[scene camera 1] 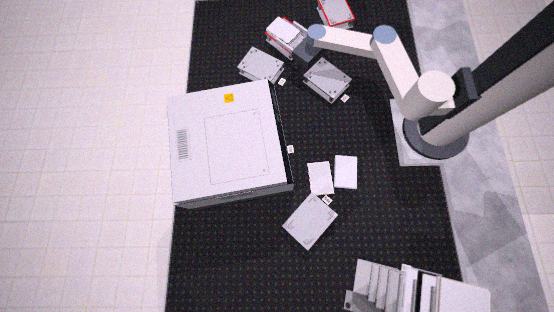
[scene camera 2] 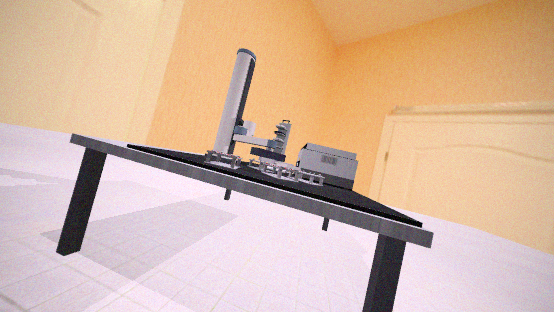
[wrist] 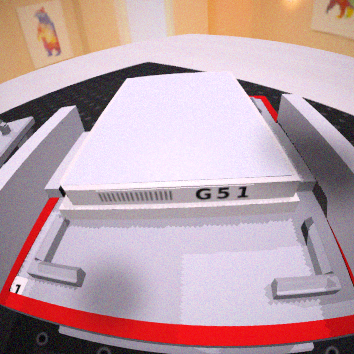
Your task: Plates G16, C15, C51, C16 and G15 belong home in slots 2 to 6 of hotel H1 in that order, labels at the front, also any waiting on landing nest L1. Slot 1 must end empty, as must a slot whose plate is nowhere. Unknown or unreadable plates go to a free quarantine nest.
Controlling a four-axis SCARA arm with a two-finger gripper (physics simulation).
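Seen in the pictures: gripper, between the fingertips: (scene camera 1: 284, 31) (wrist: 176, 114); arm's base, origin of its link: (scene camera 1: 433, 130).
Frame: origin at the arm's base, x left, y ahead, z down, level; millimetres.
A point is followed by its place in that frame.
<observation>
My gripper (scene camera 1: 290, 35) {x -453, y 595, z -80 mm} (wrist: 176, 114) {x -453, y 595, z -80 mm} is shut on a white plate (scene camera 1: 282, 30) {x -456, y 605, z -81 mm} (wrist: 175, 130) {x -441, y 581, z -81 mm}, one finger along each side. Its front label reads G51 in the wrist view. The plate is level over a red-rimmed nest (scene camera 1: 278, 43) (wrist: 175, 334) {x -393, y 528, z -63 mm} marked 1, whose front corner guides show in front of the plate; the gap beneath is hard to judge. Landing nest L1 (scene camera 1: 260, 64) {x -301, y 703, z -63 mm} looks bare. A second red-rimmed nest (scene camera 1: 336, 12) {x -558, y 360, z -63 mm} looks bare. A hotel tower (scene camera 2: 287, 136) {x 592, y 383, z -393 mm} stands behind the arm in scene camera 2; in scene camera 1 racks (scene camera 1: 361, 280) {x 552, y 355, z -20 mm} are cut off at the bottom. Their slot contents are unreadable.
A large white device (scene camera 1: 225, 140) {x 115, y 788, z -263 mm} (scene camera 2: 328, 160) {x -72, y 818, z -175 mm} stands beside the nests. A grey nest (scene camera 1: 327, 79) {x -215, y 424, z -63 mm} stands close to the gripper. Two white flat pieces (scene camera 1: 320, 178) {x 194, y 474, z -29 mm} (scene camera 1: 345, 172) {x 173, y 377, z -27 mm} lie near another grey nest (scene camera 1: 310, 222) {x 358, y 523, z -63 mm}. The arm's column (scene camera 2: 233, 100) {x -71, y 24, z -473 mm} rises from the table.
</observation>
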